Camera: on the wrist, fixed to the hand. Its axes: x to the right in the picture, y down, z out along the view.
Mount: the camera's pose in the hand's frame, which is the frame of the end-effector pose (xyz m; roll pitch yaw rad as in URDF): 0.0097 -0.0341 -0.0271 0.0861 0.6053 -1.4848
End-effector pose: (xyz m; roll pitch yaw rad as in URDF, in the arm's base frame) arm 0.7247 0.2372 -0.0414 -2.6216 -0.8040 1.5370
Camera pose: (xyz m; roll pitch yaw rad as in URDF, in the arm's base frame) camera 0.7078 0.2154 -0.0063 2.0240 -0.7422 -2.2247
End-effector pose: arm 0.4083 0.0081 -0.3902 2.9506 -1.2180 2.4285
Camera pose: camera 0.3948 -0.0313 -0.3741 1.9367 -0.2070 -1.9139
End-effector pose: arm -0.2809 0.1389 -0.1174 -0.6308 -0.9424 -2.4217
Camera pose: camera -0.3150 0.1669 -0.1106 0.9778 -0.0711 2.3131
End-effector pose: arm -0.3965 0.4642 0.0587 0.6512 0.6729 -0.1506
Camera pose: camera -0.4166 0.4564 0.0196 -1.1339 0.9048 -2.7727
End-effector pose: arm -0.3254 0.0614 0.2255 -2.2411 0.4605 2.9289
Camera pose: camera -0.3528 0.0674 0.2602 -1.6451 -1.0361 3.0530
